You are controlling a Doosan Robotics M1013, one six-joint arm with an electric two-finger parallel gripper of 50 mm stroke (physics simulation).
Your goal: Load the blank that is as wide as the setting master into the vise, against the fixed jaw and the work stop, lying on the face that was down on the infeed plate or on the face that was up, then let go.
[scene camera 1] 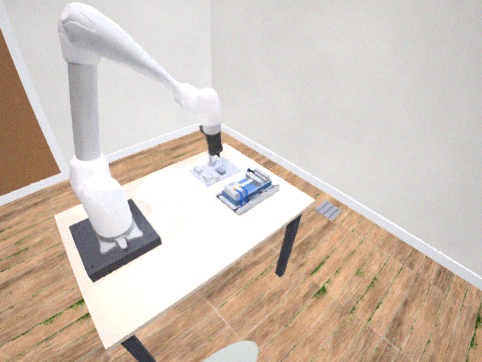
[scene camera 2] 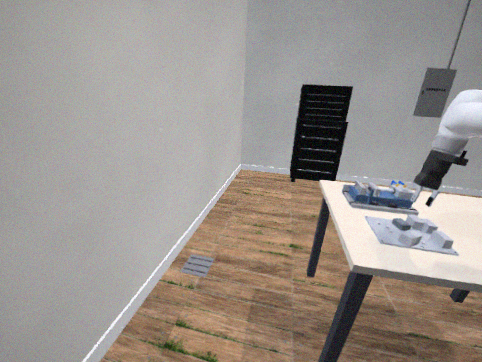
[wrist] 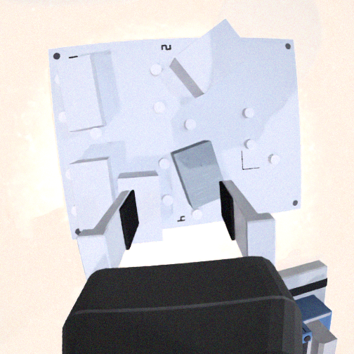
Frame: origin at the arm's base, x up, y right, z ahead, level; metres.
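Where they show: gripper, fingertip midpoint: [scene camera 1: 214, 158] [scene camera 2: 420, 203]; arm's base, link origin: [scene camera 1: 117, 231].
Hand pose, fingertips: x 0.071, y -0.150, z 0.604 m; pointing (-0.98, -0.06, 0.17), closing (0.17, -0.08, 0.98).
Each offset is from my fingertips to the top centre of the thing. "pt": to the spot under its first point.
The light infeed plate {pt dx -0.114, dy +0.015, dz +0.105 m} [scene camera 1: 231, 170] [scene camera 2: 382, 233] [wrist: 280, 187] carries several pale blanks and a darker grey block {dx -0.089, dy -0.001, dz +0.036 m} [scene camera 1: 220, 170] [scene camera 2: 401, 224] [wrist: 201, 175], which looks like the setting master. In the wrist view, one blank [wrist: 80, 95] lies upper left, another blank [wrist: 92, 185] lower left, a narrower-looking blank [wrist: 140, 200] beside it, and a turned blank [wrist: 197, 55] at the top. My gripper [scene camera 2: 424, 197] [wrist: 178, 202] is open and empty above the plate. The blue vise {dx -0.023, dy +0.230, dz +0.061 m} [scene camera 1: 248, 189] [scene camera 2: 382, 198] [wrist: 315, 306] stands beside the plate; its jaw details are too small to tell.
Small round pegs [wrist: 190, 124] stand on the plate among the blocks. Blue loops [scene camera 1: 242, 195] show at one end of the vise. A pale rail {dx -0.072, dy +0.318, dz +0.070 m} [scene camera 1: 257, 201] runs along the vise's side. The table edge [scene camera 1: 225, 280] lies beyond it.
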